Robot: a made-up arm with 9 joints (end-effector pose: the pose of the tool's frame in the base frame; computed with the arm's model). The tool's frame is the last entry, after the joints.
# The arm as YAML. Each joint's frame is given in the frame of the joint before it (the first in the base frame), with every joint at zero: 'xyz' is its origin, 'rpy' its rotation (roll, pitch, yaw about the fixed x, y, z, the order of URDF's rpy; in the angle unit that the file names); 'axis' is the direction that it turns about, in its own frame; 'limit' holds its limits. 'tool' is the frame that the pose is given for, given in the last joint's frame.
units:
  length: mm
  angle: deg
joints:
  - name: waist
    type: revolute
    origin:
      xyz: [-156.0, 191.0, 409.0]
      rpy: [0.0, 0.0, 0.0]
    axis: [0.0, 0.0, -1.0]
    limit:
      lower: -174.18
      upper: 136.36
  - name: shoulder
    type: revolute
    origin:
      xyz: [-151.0, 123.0, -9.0]
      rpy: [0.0, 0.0, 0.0]
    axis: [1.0, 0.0, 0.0]
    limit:
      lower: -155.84
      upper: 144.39
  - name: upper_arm
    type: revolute
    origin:
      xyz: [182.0, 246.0, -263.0]
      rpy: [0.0, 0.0, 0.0]
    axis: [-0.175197, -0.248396, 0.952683]
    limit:
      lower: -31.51
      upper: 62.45
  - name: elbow
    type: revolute
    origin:
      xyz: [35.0, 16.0, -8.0]
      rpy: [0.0, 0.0, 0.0]
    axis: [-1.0, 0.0, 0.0]
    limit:
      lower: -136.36
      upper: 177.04
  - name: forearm
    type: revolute
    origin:
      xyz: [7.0, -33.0, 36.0]
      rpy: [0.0, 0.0, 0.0]
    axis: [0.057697, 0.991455, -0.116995]
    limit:
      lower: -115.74
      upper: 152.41
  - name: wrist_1
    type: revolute
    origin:
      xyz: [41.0, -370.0, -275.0]
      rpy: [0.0, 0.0, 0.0]
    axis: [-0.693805, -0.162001, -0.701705]
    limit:
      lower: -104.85
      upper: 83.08
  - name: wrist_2
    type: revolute
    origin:
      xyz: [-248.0, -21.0, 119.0]
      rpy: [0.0, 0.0, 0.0]
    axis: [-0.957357, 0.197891, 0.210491]
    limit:
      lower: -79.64
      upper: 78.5
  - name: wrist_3
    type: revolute
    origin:
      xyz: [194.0, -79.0, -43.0]
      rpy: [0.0, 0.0, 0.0]
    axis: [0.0, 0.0, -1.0]
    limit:
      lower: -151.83
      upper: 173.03
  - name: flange
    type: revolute
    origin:
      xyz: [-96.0, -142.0, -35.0]
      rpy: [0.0, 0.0, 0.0]
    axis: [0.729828, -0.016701, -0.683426]
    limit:
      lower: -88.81
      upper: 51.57
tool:
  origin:
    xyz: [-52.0, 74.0, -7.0]
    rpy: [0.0, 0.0, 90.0]
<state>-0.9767 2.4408 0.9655 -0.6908 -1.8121 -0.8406 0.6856 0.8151 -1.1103</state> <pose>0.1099 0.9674 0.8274 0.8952 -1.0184 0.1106</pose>
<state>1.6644 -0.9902 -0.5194 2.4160 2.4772 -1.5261 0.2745 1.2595 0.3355</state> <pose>0.2941 0.0241 -0.4261 1.4381 0.0477 2.2189</pose>
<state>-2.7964 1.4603 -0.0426 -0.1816 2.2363 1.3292 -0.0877 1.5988 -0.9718</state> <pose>0.0809 -0.0231 0.4599 1.4706 -0.0810 -0.8816</pose>
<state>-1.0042 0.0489 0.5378 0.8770 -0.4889 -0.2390 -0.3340 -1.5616 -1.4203</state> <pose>0.0437 0.7489 0.5929 1.0264 0.3812 0.1986</pose>
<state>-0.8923 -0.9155 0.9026 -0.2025 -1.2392 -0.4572 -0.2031 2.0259 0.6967</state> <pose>0.1069 0.6102 0.1395 0.7849 -0.4374 1.6262</pose>
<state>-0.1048 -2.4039 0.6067 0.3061 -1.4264 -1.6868 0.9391 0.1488 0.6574</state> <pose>0.4102 0.4132 0.1325 -0.2472 -1.8243 -1.2016</pose>
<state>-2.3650 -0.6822 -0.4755 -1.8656 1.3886 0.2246 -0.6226 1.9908 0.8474</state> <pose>-0.1298 0.0488 -0.3166 -0.7210 1.0502 0.9994</pose>
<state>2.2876 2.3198 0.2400 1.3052 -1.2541 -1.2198 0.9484 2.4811 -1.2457</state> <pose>-0.4923 -0.0911 0.4673 -0.8047 -0.4051 -1.7807</pose>
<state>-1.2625 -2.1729 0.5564 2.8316 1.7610 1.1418 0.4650 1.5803 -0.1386</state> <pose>0.1186 -0.3114 0.3769 -1.3360 1.5489 1.9644</pose>
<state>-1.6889 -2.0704 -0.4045 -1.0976 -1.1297 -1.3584 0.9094 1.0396 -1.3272</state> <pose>0.5024 0.5615 0.9214 2.2271 1.2924 -0.4176</pose>
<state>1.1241 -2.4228 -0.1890 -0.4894 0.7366 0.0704 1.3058 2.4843 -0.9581</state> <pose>-0.6239 0.3095 0.8893 1.3535 -1.7451 1.3144</pose>
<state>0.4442 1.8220 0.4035 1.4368 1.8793 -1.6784 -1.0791 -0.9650 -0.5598</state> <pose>-0.5588 0.4896 0.6907 1.0358 -2.0944 -0.2518</pose>
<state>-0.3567 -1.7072 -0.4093 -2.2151 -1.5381 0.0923 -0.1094 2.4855 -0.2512</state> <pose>0.3258 -0.2024 0.2500 1.4970 -1.2946 -0.3621</pose>
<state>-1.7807 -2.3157 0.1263 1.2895 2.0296 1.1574 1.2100 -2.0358 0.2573</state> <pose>-0.1998 0.1047 0.1571 0.4544 0.0338 0.6339</pose>
